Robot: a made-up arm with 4 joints.
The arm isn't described. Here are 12 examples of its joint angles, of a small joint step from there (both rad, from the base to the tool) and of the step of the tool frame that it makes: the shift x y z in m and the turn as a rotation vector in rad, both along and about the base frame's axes.
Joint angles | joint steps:
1: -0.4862 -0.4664 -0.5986 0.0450 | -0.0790 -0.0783 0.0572 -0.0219
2: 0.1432 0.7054 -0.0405 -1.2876 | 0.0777 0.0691 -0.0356 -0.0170
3: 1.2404 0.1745 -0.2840 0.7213 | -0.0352 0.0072 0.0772 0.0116
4: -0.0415 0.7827 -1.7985 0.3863 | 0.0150 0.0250 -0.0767 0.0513
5: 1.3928 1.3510 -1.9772 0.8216 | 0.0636 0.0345 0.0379 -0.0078
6: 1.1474 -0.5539 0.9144 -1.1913 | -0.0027 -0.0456 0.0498 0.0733
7: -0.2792 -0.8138 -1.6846 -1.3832 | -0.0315 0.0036 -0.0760 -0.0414
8: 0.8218 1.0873 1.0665 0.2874 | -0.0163 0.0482 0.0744 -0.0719
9: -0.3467 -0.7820 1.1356 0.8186 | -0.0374 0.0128 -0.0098 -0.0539
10: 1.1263 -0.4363 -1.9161 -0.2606 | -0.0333 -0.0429 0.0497 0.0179
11: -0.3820 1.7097 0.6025 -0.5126 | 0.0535 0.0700 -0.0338 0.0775
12: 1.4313 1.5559 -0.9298 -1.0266 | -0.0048 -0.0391 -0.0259 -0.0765
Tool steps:
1: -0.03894 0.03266 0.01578 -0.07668 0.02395 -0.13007
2: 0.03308 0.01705 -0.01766 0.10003 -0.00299 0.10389
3: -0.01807 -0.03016 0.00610 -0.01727 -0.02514 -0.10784
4: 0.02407 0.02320 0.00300 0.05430 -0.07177 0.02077
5: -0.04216 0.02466 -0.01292 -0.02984 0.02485 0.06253
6: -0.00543 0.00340 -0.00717 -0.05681 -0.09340 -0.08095
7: -0.00579 -0.01316 -0.00645 0.05265 0.07860 -0.00325
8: -0.00258 0.00720 0.00247 0.02538 0.05905 -0.09719
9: -0.00926 -0.01143 0.00417 0.03312 -0.03192 0.00901
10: 0.00831 -0.02892 0.01771 0.01071 -0.06805 -0.07343
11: 0.01944 0.00349 -0.02237 0.00265 -0.03636 0.08973
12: 0.01176 -0.00344 0.00608 0.03223 0.01339 0.05593
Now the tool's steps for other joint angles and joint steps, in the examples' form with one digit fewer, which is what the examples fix.
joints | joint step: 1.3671 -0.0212 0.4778 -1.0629 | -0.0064 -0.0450 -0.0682 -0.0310
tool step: 0.0075 -0.0041 0.0033 0.0083 0.0042 0.0597
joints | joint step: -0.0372 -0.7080 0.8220 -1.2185 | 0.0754 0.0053 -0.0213 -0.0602
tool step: 0.0127 0.0145 0.0003 0.0558 -0.0128 0.1224
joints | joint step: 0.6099 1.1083 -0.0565 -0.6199 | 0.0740 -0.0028 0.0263 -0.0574
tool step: 0.0125 0.0338 0.0086 0.0228 0.0459 0.0641
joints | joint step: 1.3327 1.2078 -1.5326 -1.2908 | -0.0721 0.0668 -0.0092 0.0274
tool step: 0.0037 -0.0249 -0.0095 0.0272 0.0610 -0.0961
